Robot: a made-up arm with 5 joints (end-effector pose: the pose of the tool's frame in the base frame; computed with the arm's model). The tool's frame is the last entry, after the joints. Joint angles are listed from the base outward.
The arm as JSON. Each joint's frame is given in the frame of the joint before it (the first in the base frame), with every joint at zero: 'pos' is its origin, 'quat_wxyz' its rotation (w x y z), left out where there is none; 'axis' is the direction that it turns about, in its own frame. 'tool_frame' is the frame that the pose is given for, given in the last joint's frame.
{
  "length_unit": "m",
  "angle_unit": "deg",
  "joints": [
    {
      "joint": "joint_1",
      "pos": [
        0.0,
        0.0,
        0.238
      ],
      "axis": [
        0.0,
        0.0,
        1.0
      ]
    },
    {
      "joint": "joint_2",
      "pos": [
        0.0,
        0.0,
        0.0
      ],
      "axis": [
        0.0,
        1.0,
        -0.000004
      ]
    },
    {
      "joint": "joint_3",
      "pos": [
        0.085,
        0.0,
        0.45
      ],
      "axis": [
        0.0,
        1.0,
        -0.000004
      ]
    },
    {
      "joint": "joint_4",
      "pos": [
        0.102,
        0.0,
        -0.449
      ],
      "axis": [
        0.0,
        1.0,
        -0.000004
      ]
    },
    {
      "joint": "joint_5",
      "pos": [
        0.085,
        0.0,
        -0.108
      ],
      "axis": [
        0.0,
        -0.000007,
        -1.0
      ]
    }
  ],
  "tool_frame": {
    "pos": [
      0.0,
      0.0,
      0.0
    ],
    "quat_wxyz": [
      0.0,
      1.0,
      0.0,
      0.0
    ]
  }
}
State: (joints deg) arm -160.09 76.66 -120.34 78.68 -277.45
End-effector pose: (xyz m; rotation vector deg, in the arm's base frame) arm -0.7983 -0.2891 -0.1324 79.90 131.32 37.79
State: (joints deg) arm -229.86 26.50 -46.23 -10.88 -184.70
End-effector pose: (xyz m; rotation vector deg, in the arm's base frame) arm -0.4207 0.4989 0.1649 -149.02 61.97 39.26
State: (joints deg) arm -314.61 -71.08 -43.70 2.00 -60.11
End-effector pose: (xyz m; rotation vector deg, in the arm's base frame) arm 0.0235 0.0238 0.8653 56.53 74.34 139.35
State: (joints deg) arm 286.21 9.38 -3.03 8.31 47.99
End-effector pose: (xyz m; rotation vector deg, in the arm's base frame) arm 0.0736 -0.2533 0.0846 -85.31 153.21 21.99
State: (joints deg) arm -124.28 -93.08 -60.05 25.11 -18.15
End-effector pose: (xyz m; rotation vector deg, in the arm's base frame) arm 0.1742 0.2555 0.8788 31.77 -42.26 34.92
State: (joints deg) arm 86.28 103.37 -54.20 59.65 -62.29
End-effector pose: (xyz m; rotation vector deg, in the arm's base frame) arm 0.0010 0.0154 -0.3651 25.68 91.25 -129.56
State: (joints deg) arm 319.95 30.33 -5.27 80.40 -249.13
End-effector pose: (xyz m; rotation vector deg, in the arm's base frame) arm 0.0582 -0.0489 0.0804 21.43 -82.63 -91.43
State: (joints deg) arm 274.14 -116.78 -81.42 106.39 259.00
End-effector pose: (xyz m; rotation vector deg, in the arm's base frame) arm -0.0413 0.5704 0.5942 87.47 11.62 -5.45
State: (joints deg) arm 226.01 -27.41 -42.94 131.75 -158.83
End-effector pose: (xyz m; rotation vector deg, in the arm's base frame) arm -0.1884 -0.1952 0.4954 -128.84 -28.38 -65.25
